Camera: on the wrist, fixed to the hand. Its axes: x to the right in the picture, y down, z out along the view.
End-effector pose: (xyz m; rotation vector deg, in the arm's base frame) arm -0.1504 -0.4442 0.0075 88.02 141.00 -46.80
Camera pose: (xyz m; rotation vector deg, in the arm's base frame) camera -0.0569 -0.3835 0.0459 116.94 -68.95 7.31
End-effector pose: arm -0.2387 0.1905 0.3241 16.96 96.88 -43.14
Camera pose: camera -0.2482 0.3076 0.3135 95.55 -20.31 86.91
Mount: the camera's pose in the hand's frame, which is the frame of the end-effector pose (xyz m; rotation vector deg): -0.0107 0.0867 -0.0792 -9.40 -16.67 175.18
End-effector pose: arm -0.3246 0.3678 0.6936 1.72 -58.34 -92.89
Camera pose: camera -0.2118 0.3335 0.6927 -68.25 -5.77 67.86
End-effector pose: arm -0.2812 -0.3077 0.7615 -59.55 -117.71 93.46
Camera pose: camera -0.1933 -0.2521 0.7059 88.63 -38.04 -22.54
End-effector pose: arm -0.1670 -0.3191 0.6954 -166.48 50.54 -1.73
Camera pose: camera -0.2278 -0.3923 0.7651 -45.19 -170.52 -28.15
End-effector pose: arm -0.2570 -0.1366 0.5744 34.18 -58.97 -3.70
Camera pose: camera -0.2170 -0.0258 0.5794 -91.93 -65.80 136.12
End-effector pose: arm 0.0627 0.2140 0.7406 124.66 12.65 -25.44
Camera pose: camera 0.0986 0.2257 0.8523 12.00 -140.49 55.10
